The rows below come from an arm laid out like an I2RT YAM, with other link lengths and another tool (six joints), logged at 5 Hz.
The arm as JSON. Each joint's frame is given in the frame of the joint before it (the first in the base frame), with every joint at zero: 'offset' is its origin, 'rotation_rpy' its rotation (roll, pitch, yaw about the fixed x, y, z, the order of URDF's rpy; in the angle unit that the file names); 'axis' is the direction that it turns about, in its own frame. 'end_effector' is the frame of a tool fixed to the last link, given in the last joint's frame.
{
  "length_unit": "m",
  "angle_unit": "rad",
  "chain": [
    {
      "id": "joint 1",
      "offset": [
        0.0,
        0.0,
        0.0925
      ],
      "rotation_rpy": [
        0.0,
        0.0,
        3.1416
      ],
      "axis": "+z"
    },
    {
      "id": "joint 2",
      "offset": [
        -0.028,
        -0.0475,
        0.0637
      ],
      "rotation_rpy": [
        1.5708,
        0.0,
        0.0
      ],
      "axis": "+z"
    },
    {
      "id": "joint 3",
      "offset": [
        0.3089,
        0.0,
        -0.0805
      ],
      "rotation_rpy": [
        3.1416,
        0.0,
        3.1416
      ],
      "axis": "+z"
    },
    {
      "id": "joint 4",
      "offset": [
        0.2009,
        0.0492,
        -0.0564
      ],
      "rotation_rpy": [
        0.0,
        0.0,
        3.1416
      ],
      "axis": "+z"
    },
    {
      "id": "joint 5",
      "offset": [
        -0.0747,
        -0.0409,
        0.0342
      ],
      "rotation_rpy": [
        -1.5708,
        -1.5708,
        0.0
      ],
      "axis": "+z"
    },
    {
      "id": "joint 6",
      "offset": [
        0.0,
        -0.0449,
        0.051
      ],
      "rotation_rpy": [
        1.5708,
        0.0,
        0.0
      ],
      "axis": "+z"
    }
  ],
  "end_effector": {
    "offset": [
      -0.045,
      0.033,
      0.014
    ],
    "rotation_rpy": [
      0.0,
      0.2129,
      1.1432
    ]
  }
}
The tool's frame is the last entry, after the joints.
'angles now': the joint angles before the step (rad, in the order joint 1, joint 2, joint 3, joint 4, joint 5, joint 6). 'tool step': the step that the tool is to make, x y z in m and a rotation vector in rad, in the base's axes. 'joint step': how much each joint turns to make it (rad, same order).
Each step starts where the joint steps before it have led.
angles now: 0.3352, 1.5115, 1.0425, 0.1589, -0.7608, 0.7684
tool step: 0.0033, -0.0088, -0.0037, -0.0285, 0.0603, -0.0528
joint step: -0.0326, -0.0066, 0.0037, -0.0773, 0.0218, -0.0012
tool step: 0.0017, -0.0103, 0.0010, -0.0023, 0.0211, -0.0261
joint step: -0.0370, -0.0090, 0.0032, -0.0338, -0.0115, -0.0009
